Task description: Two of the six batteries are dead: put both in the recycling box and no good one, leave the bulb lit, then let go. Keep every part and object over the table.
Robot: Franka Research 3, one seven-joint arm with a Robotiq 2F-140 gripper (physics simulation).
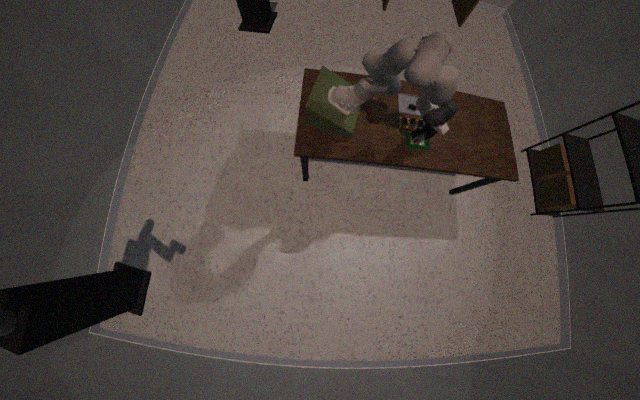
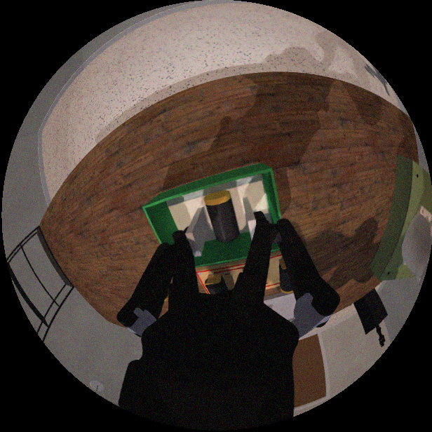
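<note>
The green recycling box (image 1: 417,147) (image 2: 220,181) stands on the table, with a pale inner floor. A dark battery with a yellow end (image 2: 222,220) is inside it. My gripper (image 1: 427,133) (image 2: 224,211) is partly open over the box, a finger on each side of this battery with gaps beside it; nothing is gripped. More batteries with yellow and dark parts (image 1: 411,123) are in a row beside the box; two of them, one battery (image 2: 216,284) and another battery (image 2: 286,276), show partly behind the fingers. I cannot make out the bulb or whether it is lit.
A light grey panel (image 1: 406,100) with a small dark part lies behind the battery row. A small white object (image 1: 443,129) is right of the gripper. The arm's base stands on a green plate (image 1: 320,100) (image 2: 392,225) on the wooden table (image 1: 475,145) (image 2: 240,120).
</note>
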